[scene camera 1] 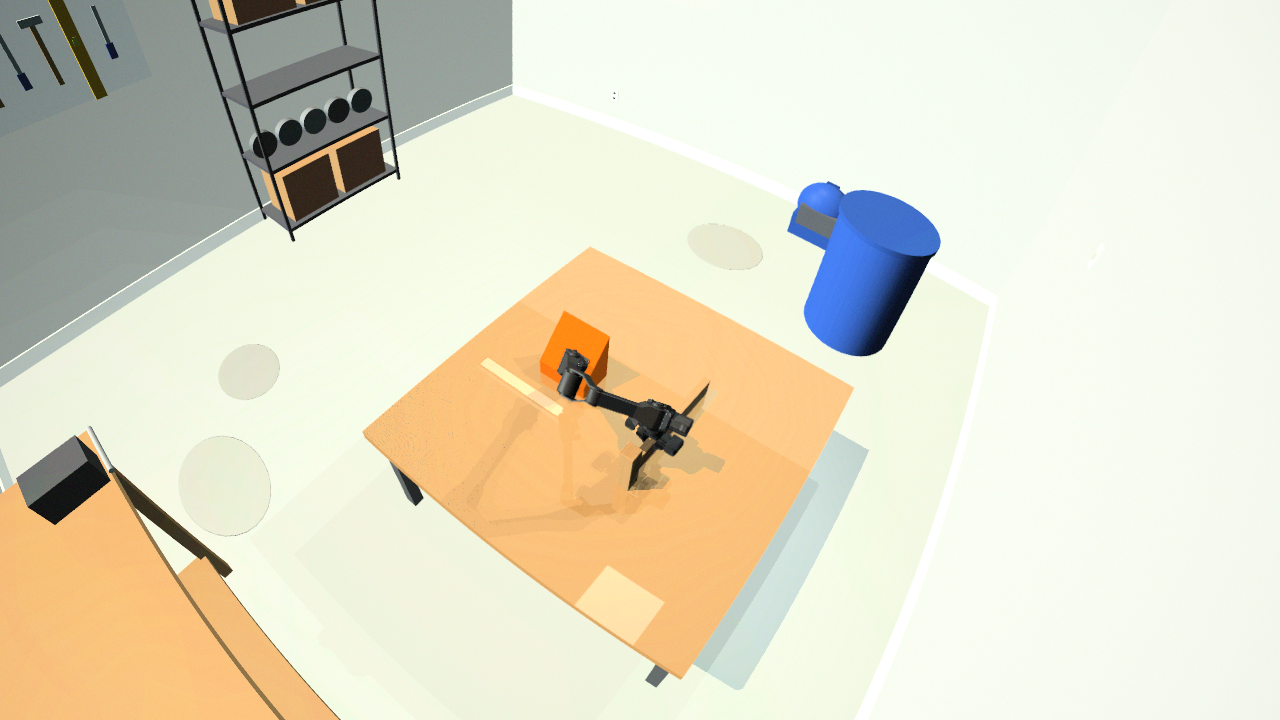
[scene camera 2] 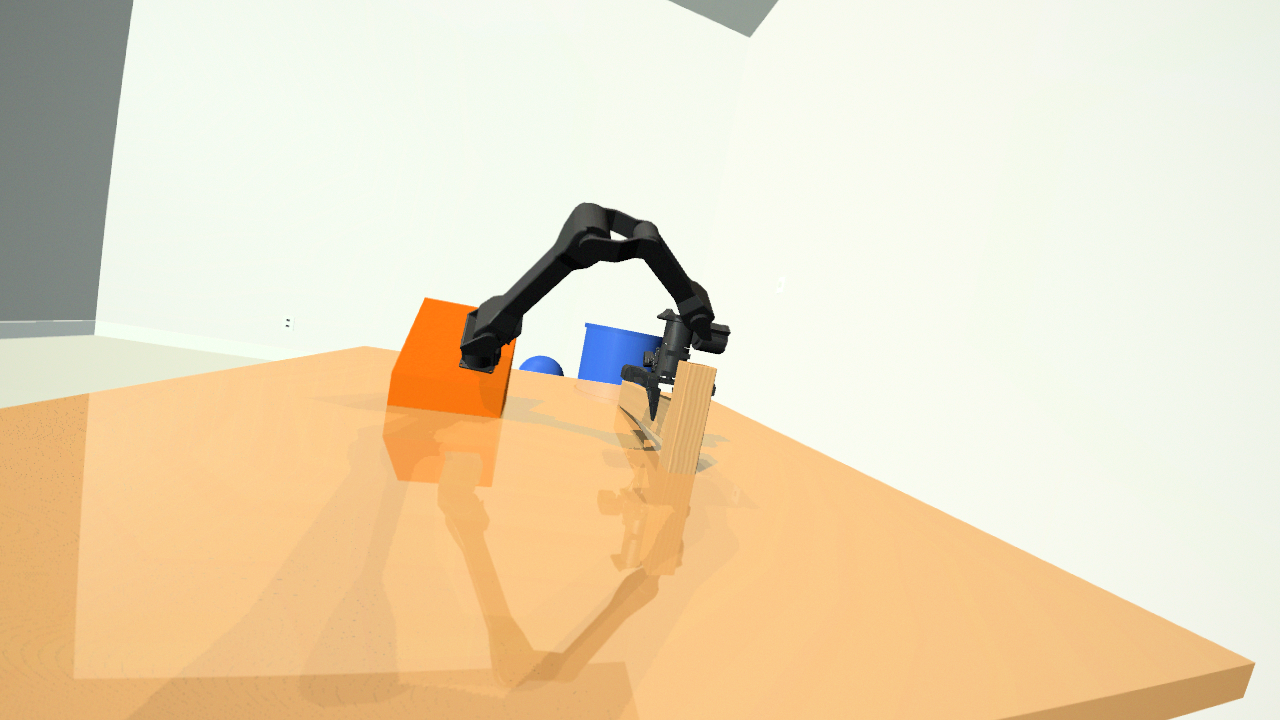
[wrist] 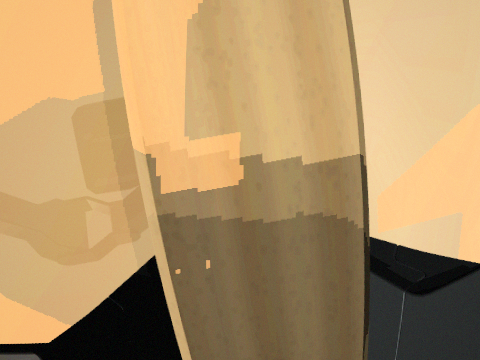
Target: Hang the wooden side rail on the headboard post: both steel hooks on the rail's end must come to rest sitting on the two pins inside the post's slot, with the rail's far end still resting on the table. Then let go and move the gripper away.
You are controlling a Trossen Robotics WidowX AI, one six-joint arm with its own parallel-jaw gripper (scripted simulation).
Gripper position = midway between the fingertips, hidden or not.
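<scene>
Wooden side rail [scene camera 2: 633, 398] and [wrist: 248, 132]. The gripper [scene camera 2: 659, 421], [scene camera 1: 650, 447] and [wrist: 241, 247].
</scene>
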